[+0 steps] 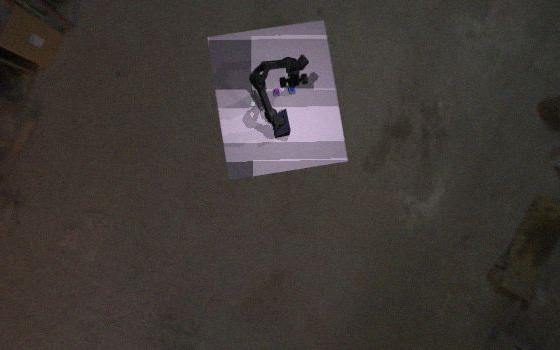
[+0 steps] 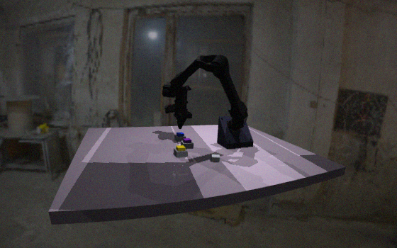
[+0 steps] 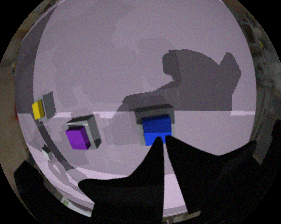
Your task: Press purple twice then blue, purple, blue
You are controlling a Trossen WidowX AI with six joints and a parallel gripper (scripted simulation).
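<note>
Now: the blue button 30 mm below my gripper tip. The rest, counted from my gripper tip: white block: 310 mm to the left, 50 mm below, 50 mm behind; then yellow button: 220 mm to the left, 70 mm ahead, 30 mm below; then purple button: 120 mm to the left, 30 mm below.
</note>
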